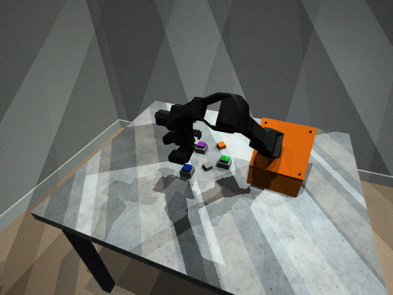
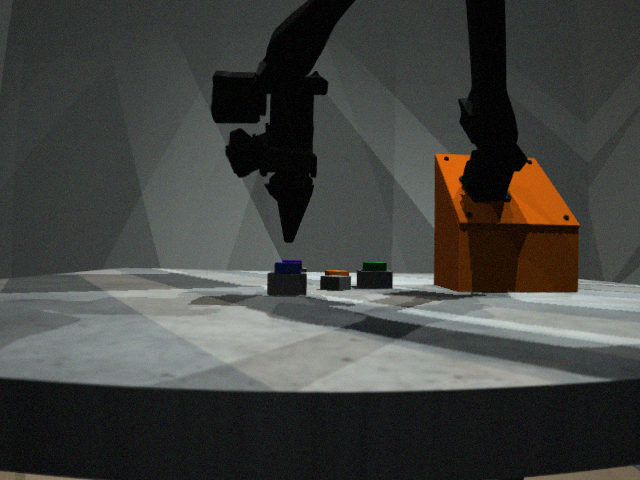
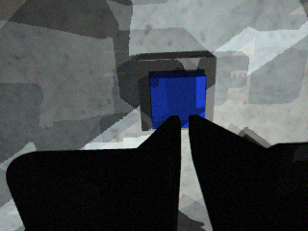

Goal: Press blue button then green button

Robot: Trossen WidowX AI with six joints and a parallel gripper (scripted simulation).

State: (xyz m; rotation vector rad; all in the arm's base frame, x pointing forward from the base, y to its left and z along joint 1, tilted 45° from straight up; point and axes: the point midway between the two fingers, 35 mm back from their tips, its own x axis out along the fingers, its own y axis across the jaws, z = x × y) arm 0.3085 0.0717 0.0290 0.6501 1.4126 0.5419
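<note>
Right now my gripper tip is 3 cm above the blue button. From my gripper tip the other things lie so: green button 13 cm behind, 10 cm to the right, 3 cm below; purple button 1 cm behind, 16 cm to the right, 3 cm below; small grey block 7 cm behind, 6 cm to the right, 5 cm below.
</note>
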